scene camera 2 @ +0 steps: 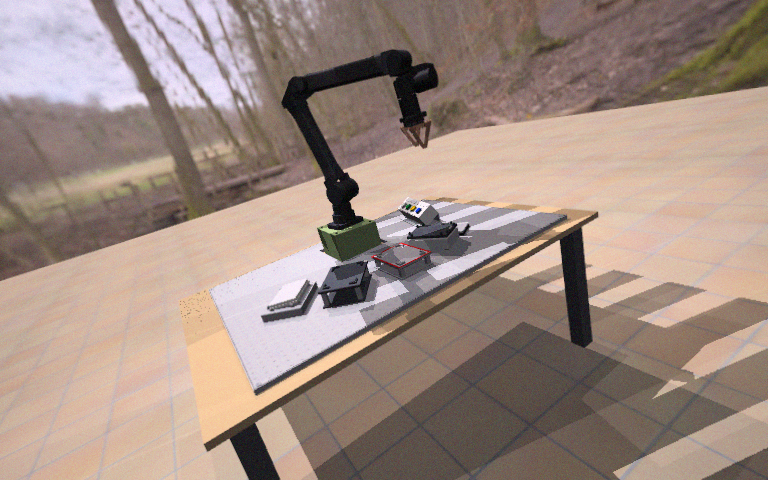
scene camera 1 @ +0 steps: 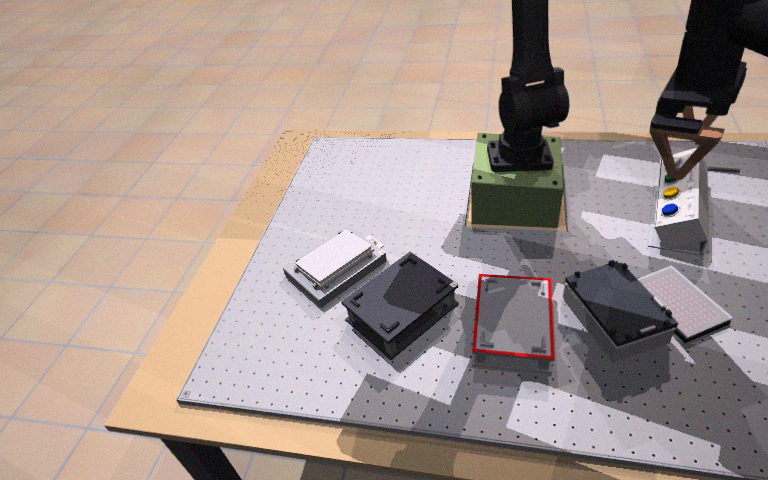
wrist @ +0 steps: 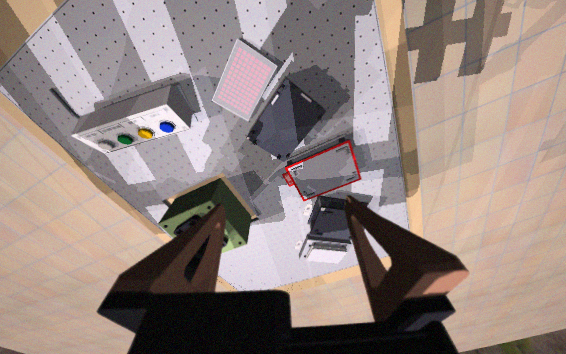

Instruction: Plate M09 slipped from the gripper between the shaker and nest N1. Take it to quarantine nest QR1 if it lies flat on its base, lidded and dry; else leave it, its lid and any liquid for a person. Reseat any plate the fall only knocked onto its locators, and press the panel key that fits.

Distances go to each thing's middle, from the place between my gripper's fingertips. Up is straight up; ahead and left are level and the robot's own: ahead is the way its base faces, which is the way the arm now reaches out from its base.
Scene:
My gripper is now 29 cm above the dark station (scene camera 1: 625, 319), 3 cm to the left of it and 1 cm past it.

